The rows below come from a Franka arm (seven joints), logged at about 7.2 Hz.
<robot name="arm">
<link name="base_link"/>
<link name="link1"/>
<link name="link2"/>
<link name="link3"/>
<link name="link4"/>
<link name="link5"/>
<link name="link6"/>
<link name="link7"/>
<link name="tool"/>
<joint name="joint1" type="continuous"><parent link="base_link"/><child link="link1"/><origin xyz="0 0 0.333" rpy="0 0 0"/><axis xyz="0 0 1"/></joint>
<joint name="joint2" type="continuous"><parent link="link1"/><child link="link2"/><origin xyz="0 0 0" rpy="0 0 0"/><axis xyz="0 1 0"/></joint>
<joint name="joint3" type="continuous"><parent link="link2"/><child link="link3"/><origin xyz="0 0 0.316" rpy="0 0 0"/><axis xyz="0 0 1"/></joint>
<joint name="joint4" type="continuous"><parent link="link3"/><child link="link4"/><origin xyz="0.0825 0 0" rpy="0 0 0"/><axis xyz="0 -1 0"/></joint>
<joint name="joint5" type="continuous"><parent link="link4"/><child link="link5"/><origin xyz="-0.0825 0 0.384" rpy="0 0 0"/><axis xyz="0 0 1"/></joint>
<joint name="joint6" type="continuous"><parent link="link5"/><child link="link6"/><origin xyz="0 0 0" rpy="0 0 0"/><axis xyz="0 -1 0"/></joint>
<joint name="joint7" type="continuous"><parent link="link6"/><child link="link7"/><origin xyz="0.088 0 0" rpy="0 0 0"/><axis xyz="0 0 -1"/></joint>
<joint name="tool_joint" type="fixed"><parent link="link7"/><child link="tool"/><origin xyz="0 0 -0.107" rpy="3.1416 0 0"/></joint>
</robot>
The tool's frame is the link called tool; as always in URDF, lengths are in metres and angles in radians. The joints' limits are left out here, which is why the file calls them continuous.
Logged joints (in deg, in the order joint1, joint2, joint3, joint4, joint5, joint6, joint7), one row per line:
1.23, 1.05, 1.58, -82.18, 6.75, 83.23, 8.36
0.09, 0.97, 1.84, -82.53, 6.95, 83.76, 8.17
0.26, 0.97, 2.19, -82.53, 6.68, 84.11, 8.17
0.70, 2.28, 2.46, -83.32, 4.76, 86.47, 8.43
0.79, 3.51, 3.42, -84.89, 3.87, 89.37, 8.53
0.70, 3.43, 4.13, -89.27, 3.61, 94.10, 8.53
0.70, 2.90, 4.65, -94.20, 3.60, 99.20, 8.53
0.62, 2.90, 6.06, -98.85, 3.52, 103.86, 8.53
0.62, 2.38, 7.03, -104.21, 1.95, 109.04, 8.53
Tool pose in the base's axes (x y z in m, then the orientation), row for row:
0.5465, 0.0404, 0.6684, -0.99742, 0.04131, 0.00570, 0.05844
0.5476, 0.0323, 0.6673, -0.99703, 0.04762, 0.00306, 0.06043
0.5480, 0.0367, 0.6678, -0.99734, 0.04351, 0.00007, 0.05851
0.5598, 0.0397, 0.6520, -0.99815, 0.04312, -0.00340, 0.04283
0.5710, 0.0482, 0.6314, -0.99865, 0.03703, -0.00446, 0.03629
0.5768, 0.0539, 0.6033, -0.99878, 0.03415, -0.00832, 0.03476
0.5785, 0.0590, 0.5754, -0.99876, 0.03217, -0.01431, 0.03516
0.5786, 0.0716, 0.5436, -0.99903, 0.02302, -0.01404, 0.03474
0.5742, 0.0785, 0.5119, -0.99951, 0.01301, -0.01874, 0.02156
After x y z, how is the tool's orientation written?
As a quaternion, x y z w.
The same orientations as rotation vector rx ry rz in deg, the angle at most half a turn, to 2 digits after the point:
-173.15, 7.17, 0.99
-172.87, 8.26, 0.53
-173.13, 7.55, 0.01
-174.93, 7.56, -0.60
-175.72, 6.52, -0.78
-175.91, 6.01, -1.47
-175.86, 5.66, -2.52
-175.95, 4.05, -2.47
-177.48, 2.31, -3.33

